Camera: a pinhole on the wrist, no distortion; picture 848 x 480 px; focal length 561.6 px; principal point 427.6 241.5 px. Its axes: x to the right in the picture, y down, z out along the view. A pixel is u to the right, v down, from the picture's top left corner.
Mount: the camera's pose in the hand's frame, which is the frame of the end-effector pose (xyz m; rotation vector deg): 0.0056 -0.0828 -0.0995 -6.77 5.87 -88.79
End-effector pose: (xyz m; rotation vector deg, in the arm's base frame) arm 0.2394 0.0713 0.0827 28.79 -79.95 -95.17
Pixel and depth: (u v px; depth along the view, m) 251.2 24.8 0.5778
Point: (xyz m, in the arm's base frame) -0.0367 0.4743 0.2896
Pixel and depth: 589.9 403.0 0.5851
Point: -0.3358 0.1177 0.0459
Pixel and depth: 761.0 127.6 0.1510
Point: 0.1359 0.1006 -0.0615
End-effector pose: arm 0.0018 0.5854 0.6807 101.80 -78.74 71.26
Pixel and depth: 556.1 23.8 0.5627
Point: 0.3534 0.2874 0.3852
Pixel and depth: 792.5 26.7 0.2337
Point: 0.2679 0.5539 0.6020
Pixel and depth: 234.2 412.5 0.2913
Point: 0.0434 0.3733 0.7269
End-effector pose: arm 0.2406 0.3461 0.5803 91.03 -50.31 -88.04
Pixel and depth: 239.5 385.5 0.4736
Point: -0.0993 0.1227 0.5593
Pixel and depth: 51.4 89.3 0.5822
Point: -0.2512 0.2357 0.8872
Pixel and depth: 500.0 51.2 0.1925
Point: 0.1365 0.4204 0.5023
